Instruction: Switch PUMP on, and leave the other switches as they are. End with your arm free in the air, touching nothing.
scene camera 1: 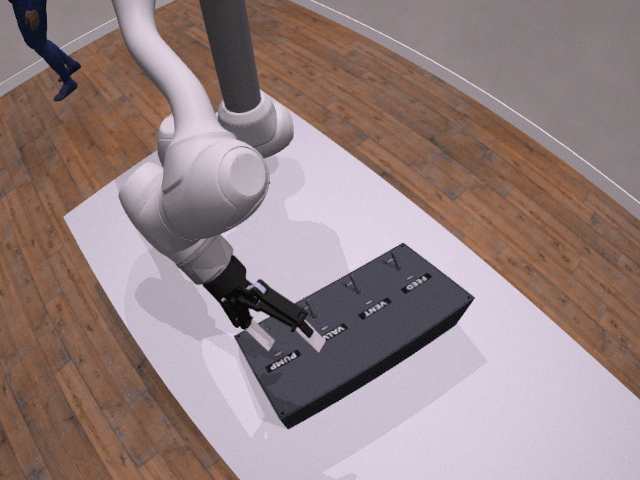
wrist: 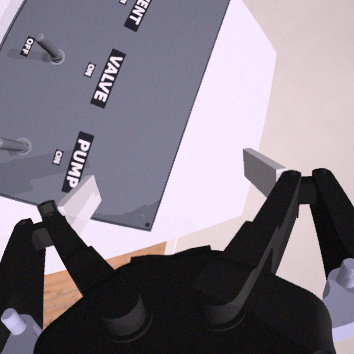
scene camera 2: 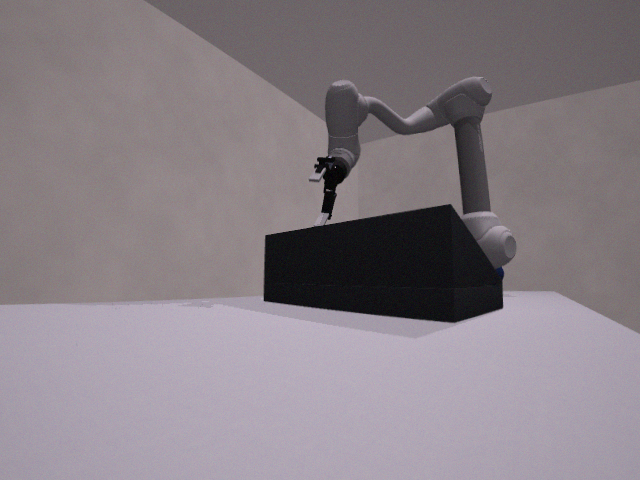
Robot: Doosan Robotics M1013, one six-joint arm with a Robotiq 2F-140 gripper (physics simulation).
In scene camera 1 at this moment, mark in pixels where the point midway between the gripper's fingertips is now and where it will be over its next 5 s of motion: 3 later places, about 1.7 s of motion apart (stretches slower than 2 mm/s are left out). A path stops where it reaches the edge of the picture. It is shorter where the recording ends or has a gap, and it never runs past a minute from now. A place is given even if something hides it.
The gripper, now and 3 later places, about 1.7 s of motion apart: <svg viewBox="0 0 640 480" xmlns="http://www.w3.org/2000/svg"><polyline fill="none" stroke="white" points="294,346 249,301 240,293 314,384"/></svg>
